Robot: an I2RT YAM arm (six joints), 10 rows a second.
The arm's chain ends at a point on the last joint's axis. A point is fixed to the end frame.
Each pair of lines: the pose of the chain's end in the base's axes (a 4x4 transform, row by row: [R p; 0 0 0 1], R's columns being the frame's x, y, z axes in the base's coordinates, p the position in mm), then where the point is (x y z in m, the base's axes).
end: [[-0.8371 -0.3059 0.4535 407.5], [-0.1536 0.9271 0.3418 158.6], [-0.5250 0.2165 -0.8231 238.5], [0 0 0 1]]
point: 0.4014 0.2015 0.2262
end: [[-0.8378 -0.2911 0.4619 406.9], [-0.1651 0.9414 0.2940 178.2], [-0.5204 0.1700 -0.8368 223.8], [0 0 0 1]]
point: 0.4015 0.2206 0.2094
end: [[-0.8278 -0.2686 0.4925 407.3], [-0.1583 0.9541 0.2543 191.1], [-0.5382 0.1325 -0.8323 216.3], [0 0 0 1]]
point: 0.4035 0.2331 0.2005
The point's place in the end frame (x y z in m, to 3 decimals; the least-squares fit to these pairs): 0.005 0.039 0.022
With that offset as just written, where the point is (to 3 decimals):
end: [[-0.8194 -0.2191 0.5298 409.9], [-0.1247 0.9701 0.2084 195.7], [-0.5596 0.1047 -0.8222 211.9], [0 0 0 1]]
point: 0.409 0.237 0.195
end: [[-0.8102 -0.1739 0.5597 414.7], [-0.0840 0.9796 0.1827 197.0], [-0.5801 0.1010 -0.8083 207.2], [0 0 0 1]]
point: 0.416 0.239 0.190
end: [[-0.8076 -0.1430 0.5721 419.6], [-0.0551 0.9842 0.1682 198.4], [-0.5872 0.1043 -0.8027 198.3], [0 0 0 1]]
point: 0.423 0.240 0.182
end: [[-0.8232 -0.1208 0.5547 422.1], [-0.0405 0.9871 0.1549 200.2], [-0.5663 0.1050 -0.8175 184.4], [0 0 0 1]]
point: 0.425 0.242 0.168
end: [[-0.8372 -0.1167 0.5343 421.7], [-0.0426 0.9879 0.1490 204.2], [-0.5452 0.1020 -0.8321 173.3], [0 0 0 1]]
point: 0.425 0.246 0.156
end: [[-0.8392 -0.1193 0.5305 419.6], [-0.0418 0.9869 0.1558 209.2], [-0.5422 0.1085 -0.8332 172.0], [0 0 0 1]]
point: 0.422 0.251 0.155
